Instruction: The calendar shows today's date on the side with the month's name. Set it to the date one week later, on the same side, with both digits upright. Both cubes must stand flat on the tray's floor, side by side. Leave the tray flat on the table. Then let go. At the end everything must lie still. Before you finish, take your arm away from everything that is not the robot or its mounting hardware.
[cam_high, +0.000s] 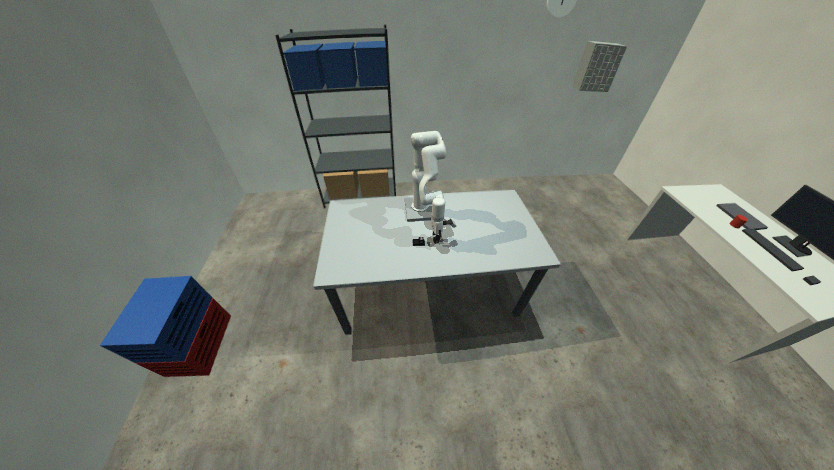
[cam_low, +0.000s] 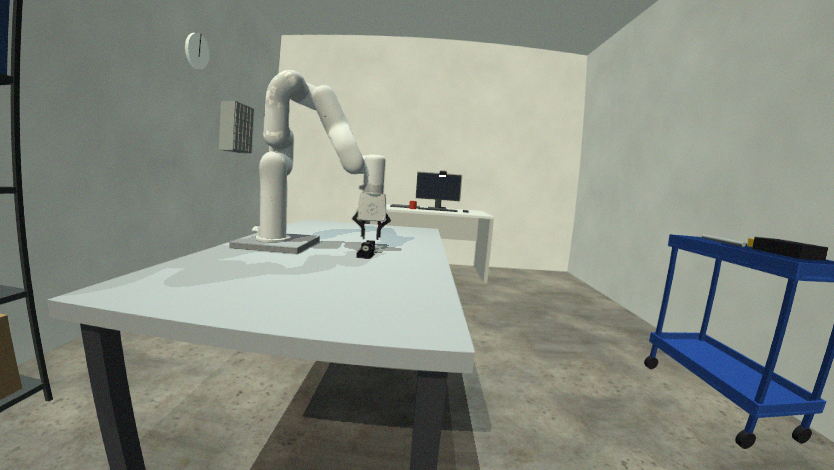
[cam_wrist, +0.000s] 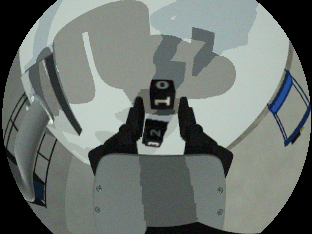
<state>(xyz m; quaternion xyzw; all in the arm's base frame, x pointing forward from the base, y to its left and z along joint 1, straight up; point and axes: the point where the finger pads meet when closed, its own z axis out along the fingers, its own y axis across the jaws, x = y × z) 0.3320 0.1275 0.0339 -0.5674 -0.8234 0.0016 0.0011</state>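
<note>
Now: hand 4 cm above the cube.
</note>
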